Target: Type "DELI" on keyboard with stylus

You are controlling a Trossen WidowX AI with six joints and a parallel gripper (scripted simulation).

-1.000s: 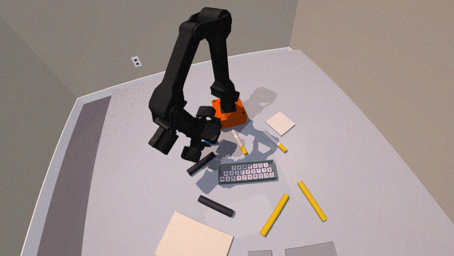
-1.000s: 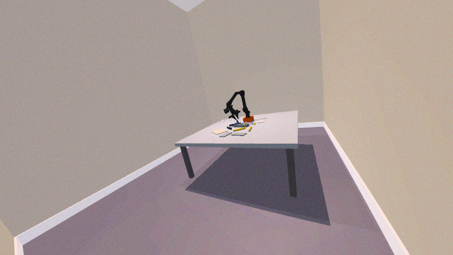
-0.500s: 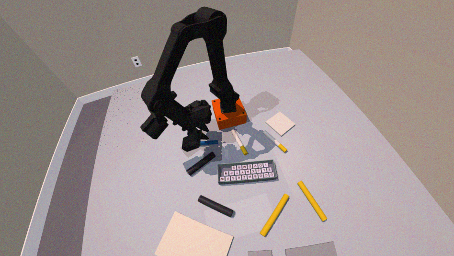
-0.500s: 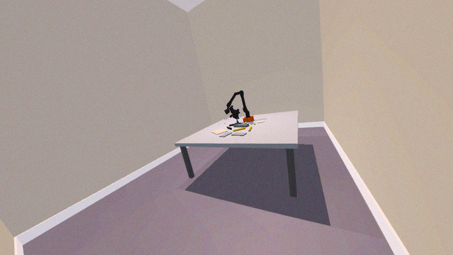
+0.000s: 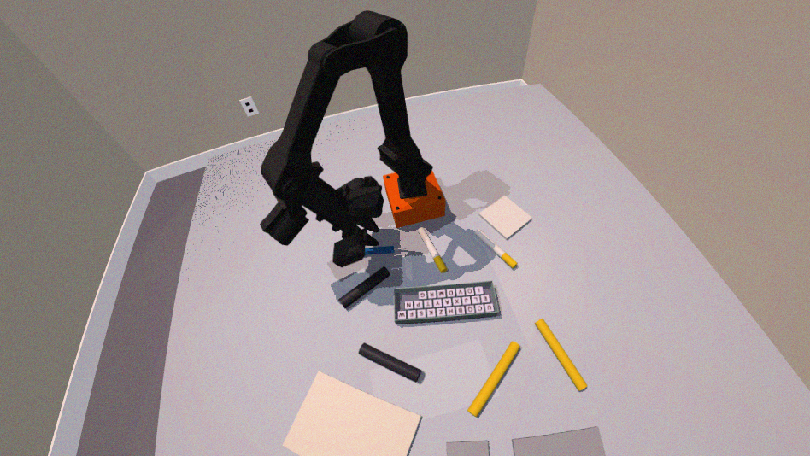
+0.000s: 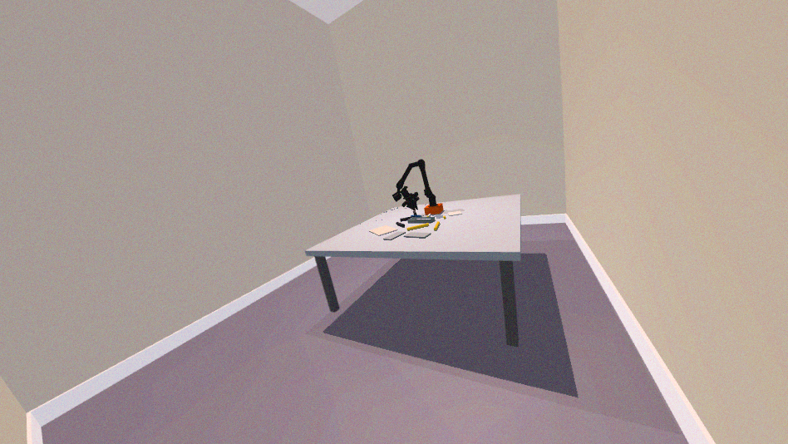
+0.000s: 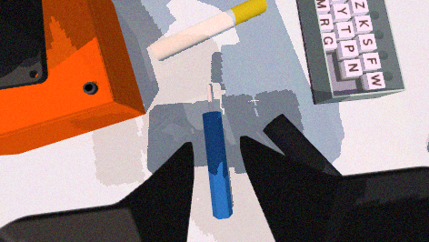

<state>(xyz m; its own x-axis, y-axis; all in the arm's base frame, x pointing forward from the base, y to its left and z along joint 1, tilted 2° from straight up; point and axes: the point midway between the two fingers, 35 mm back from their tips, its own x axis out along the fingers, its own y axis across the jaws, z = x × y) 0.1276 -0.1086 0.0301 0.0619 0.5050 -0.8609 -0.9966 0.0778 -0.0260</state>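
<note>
My gripper tip is now 50 mm above the blue stylus and 20 mm to the right of it. From my gripper tip the other things lie so: grey stylus tip (50 mm to the left, 50 mm below); then white note pad (310 mm to the left, 60 mm below, 50 mm behind); then cream sheet (360 mm ahead, 90 mm to the right, 50 mm below).
</note>
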